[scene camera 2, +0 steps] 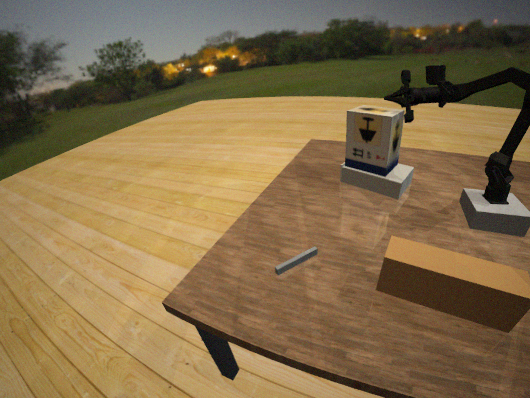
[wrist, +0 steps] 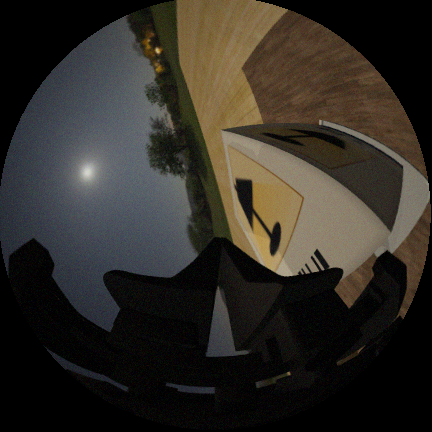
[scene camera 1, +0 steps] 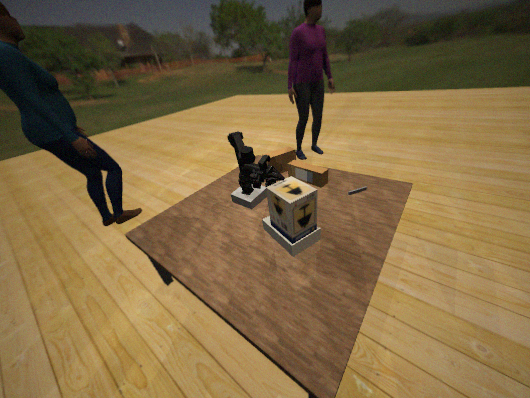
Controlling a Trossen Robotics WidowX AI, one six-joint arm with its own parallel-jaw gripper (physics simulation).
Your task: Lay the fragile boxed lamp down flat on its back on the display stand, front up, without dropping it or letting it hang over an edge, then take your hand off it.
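Seen in the pictures: gripper, fingertip midpoint: [scene camera 2: 383,98] [wrist: 218,242] [scene camera 1: 284,178]; arm's base at its link origin: [scene camera 2: 494,199] [scene camera 1: 247,191].
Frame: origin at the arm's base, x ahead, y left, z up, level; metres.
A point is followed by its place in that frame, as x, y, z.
The boxed lamp [scene camera 1: 294,212] {0.464, -0.316, 0.175} [scene camera 2: 374,142] {0.422, -0.145, 0.127} [wrist: 325,200], a white box with yellow lamp pictures and a blue band at the bottom, stands upright on the display stand [scene camera 1: 307,243] {0.503, -0.271, -0.036} [scene camera 2: 369,184] {0.427, -0.130, -0.039} [wrist: 414,200]. The stand is a low white-grey block, and the box covers most of its top. My gripper [scene camera 1: 283,178] {0.387, -0.229, 0.276} [scene camera 2: 386,98] {0.387, -0.229, 0.276} [wrist: 218,242] {0.387, -0.229, 0.276} is shut and empty. It points sideways, with its fingertips a little above the level of the box's top. In the wrist view the box's top lies ahead and to the right of the fingertips. I see no contact between them.
A brown cardboard box [scene camera 1: 321,177] {0.411, 0.289, 0.013} [scene camera 2: 450,292] {0.292, 0.409, 0.001} lies near the arm's base [scene camera 1: 249,197] {0.045, -0.052, -0.005} [scene camera 2: 497,216] {0.037, 0.095, -0.006}, with another brown box [scene camera 1: 283,158] {0.069, 0.439, 0.053} behind it. A thin grey bar [scene camera 1: 357,190] {0.641, 0.293, -0.049} [scene camera 2: 296,260] {0.641, 0.307, -0.046} lies on the wooden table [scene camera 1: 240,260] {0.236, -0.463, -0.065} [scene camera 2: 260,310] {0.694, 0.463, -0.066}. Two people stand beyond the table.
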